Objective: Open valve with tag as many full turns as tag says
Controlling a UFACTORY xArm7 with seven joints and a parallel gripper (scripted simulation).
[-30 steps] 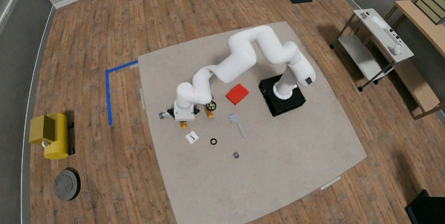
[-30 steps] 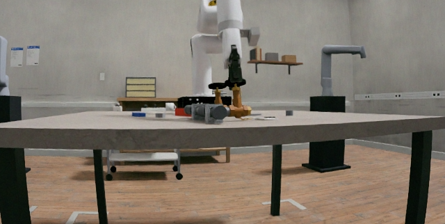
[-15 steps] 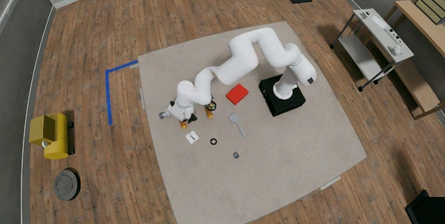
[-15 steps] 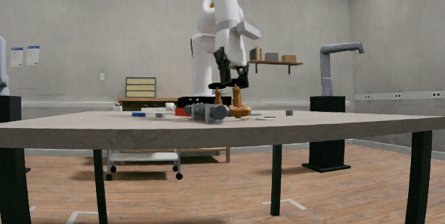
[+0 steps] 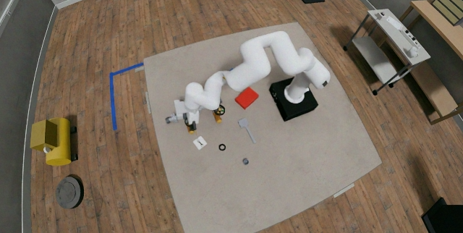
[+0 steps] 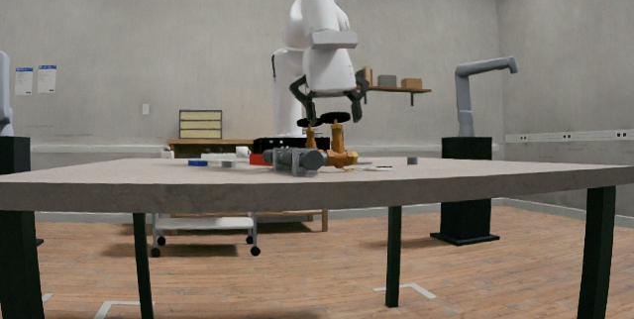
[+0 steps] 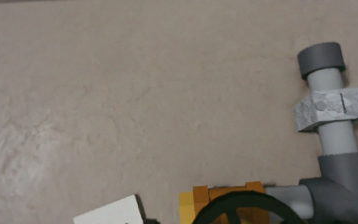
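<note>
My gripper is now 1 cm past the white tag, 9 cm to the right of it and 10 cm above it. Round my hand: small grey cylinder: 21 cm behind, 29 cm to the left, 10 cm below; then grey scraper: 29 cm behind, 11 cm to the left, 10 cm below; then red block: 36 cm behind, 6 cm to the right, 9 cm below.
</note>
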